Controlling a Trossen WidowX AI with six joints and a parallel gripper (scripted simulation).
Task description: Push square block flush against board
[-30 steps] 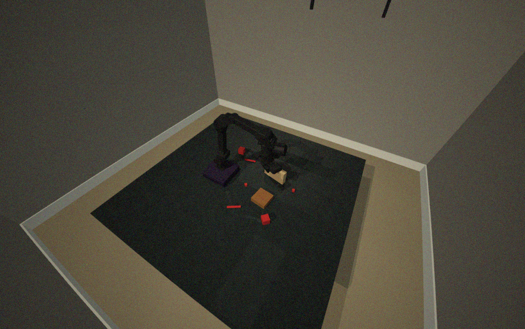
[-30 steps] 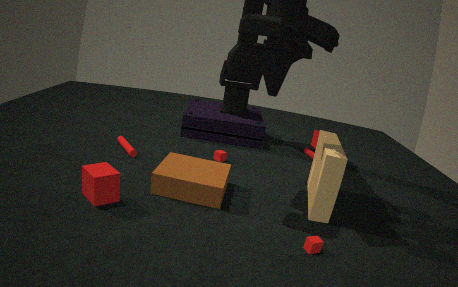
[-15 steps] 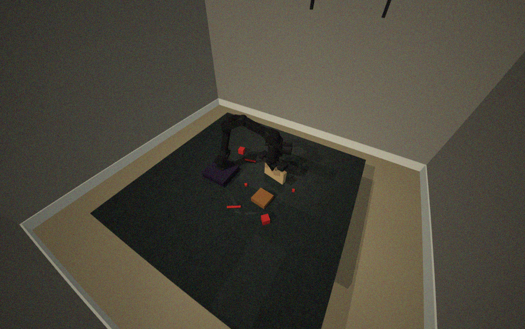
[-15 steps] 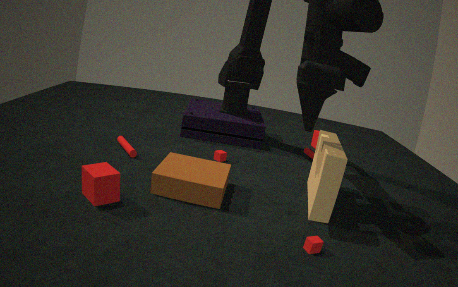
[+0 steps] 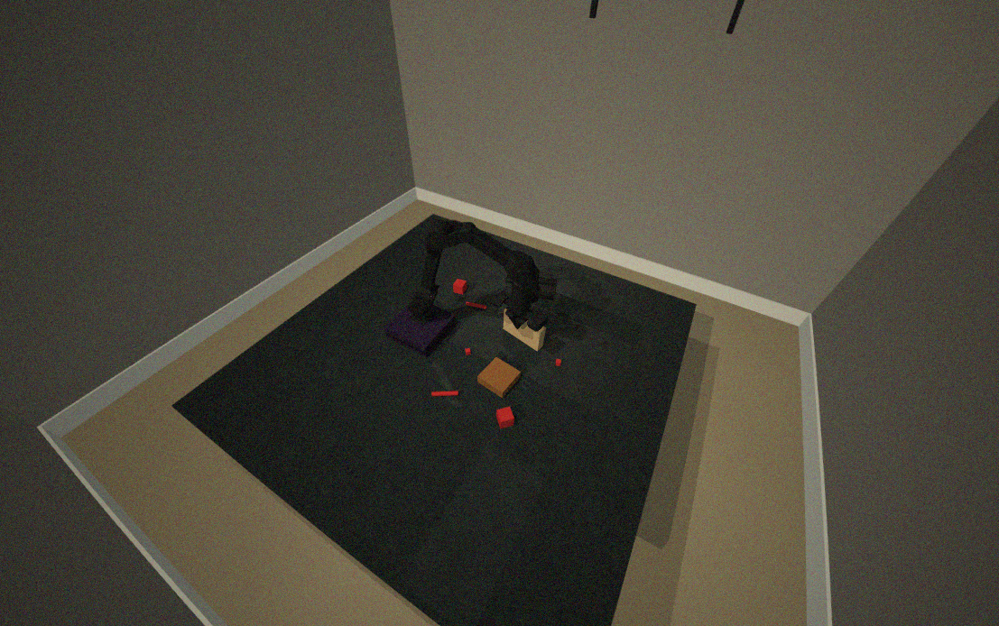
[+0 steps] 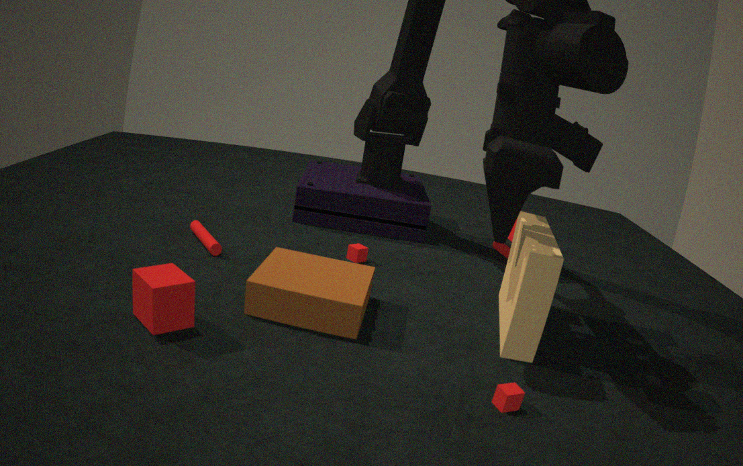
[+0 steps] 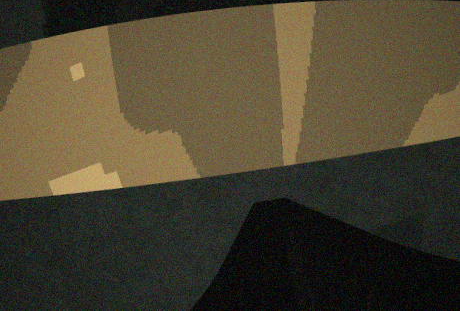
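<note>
Now: gripper tip 40 mm to the right of the cream board and 30 mm above it. From my gripper tip the other things lie so: square block 30 mm ahead, 160 mm to the right, 60 mm below.
</note>
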